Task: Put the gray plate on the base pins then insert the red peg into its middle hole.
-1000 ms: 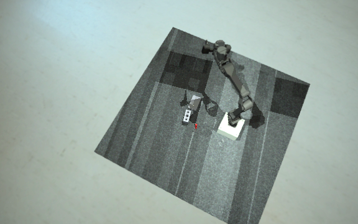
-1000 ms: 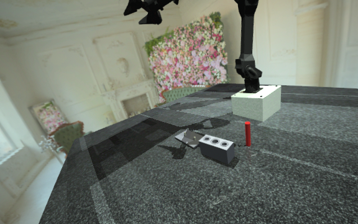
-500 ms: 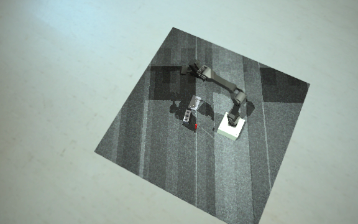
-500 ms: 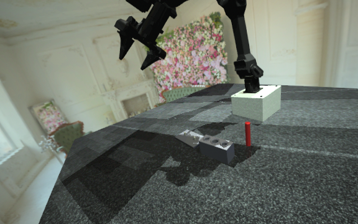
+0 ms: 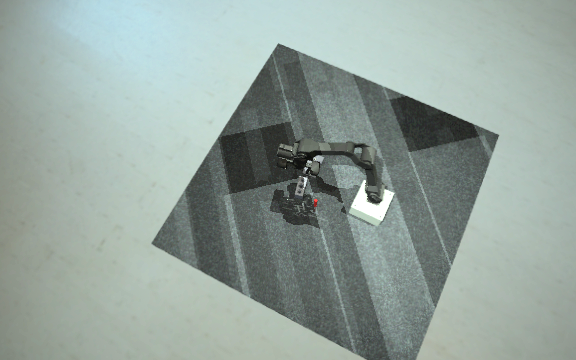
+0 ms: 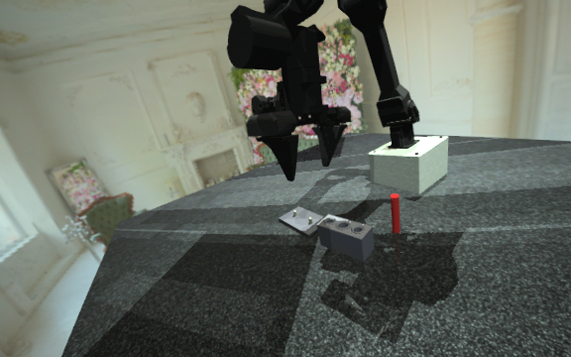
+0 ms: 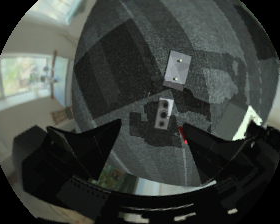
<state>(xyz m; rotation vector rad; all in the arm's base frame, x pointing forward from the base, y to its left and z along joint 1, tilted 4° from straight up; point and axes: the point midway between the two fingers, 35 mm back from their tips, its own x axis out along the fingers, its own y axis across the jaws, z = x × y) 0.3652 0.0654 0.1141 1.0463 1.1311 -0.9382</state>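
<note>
The gray plate is 130 mm below my gripper tip, 40 mm behind it and 20 mm to the left of it. From my gripper tip the other things lie so: pin base: 160 mm below, 120 mm to the right, 40 mm behind; then red peg: 130 mm behind, 120 mm below, 60 mm to the left.
</note>
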